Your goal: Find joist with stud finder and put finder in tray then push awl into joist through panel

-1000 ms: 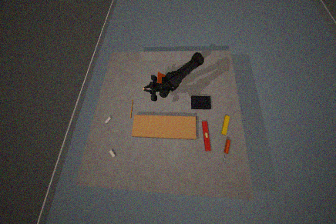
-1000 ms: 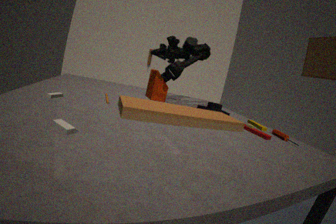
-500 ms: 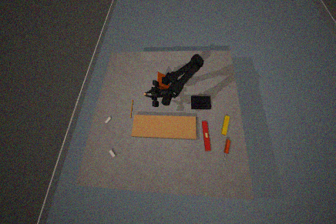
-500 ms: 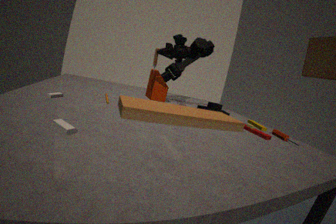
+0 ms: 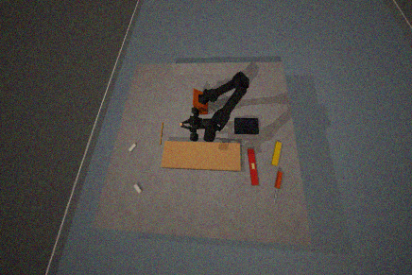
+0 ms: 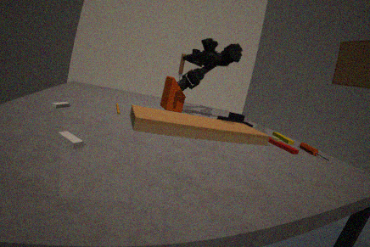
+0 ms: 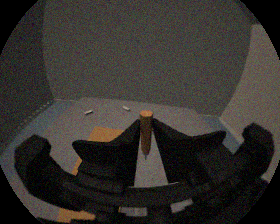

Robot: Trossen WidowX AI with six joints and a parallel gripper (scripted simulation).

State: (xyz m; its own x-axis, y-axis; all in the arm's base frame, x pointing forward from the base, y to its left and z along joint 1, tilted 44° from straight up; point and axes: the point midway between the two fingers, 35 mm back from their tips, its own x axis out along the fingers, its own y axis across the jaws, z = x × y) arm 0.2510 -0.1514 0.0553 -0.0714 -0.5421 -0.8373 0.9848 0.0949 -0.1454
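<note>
The awl lies 60 mm below my gripper tip, 10 mm to the left of it and 10 mm behind it. Also, from my gripper tip: dark stud finder: 400 mm to the left, 210 mm below, 80 mm behind; then thin orange pencil: 250 mm below, 210 mm to the right, 40 mm behind; then black tray: 410 mm to the left, 240 mm below, 80 mm behind.
</note>
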